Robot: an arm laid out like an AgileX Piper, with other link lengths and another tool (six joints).
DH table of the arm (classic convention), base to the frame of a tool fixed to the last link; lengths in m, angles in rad. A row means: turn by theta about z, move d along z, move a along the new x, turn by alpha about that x. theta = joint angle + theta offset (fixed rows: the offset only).
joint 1: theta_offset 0  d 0.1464  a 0  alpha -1.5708
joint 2: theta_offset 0.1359  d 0  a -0.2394  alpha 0
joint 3: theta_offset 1.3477  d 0  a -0.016  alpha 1.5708
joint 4: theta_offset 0  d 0.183  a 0  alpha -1.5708
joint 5: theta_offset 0  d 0  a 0  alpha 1.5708
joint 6: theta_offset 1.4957  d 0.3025  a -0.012  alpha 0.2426
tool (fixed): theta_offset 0  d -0.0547  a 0  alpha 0
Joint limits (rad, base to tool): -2.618..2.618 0..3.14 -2.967..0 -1.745..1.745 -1.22..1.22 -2.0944..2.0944
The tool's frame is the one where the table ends.
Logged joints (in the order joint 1, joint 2, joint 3, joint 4, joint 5, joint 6), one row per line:
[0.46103 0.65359 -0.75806 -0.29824 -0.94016 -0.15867]
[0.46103 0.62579 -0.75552 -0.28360 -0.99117 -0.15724]
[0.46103 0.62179 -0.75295 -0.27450 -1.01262 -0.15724]
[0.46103 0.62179 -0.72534 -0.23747 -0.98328 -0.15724]
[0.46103 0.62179 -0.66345 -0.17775 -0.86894 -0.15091]
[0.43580 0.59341 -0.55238 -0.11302 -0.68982 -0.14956]
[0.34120 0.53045 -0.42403 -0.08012 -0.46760 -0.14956]
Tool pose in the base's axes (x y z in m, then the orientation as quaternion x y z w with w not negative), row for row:
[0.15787 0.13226 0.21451 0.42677 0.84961 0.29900 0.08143]
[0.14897 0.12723 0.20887 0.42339 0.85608 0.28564 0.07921]
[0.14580 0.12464 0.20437 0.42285 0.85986 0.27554 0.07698]
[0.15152 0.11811 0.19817 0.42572 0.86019 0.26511 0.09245]
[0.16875 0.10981 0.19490 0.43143 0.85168 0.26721 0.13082]
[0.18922 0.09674 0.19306 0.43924 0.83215 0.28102 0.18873]
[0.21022 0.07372 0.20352 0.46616 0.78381 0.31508 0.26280]
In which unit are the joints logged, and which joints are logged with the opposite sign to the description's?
The joints are logged in radians. Opposite sign: joint 4, joint 5.
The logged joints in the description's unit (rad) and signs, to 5 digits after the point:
[0.46103 0.65359 -0.75806 0.29824 0.94016 -0.15867]
[0.46103 0.62579 -0.75552 0.28360 0.99117 -0.15724]
[0.46103 0.62179 -0.75295 0.27450 1.01262 -0.15724]
[0.46103 0.62179 -0.72534 0.23747 0.98328 -0.15724]
[0.46103 0.62179 -0.66345 0.17775 0.86894 -0.15091]
[0.43580 0.59341 -0.55238 0.11302 0.68982 -0.14956]
[0.34120 0.53045 -0.42403 0.08012 0.46760 -0.14956]

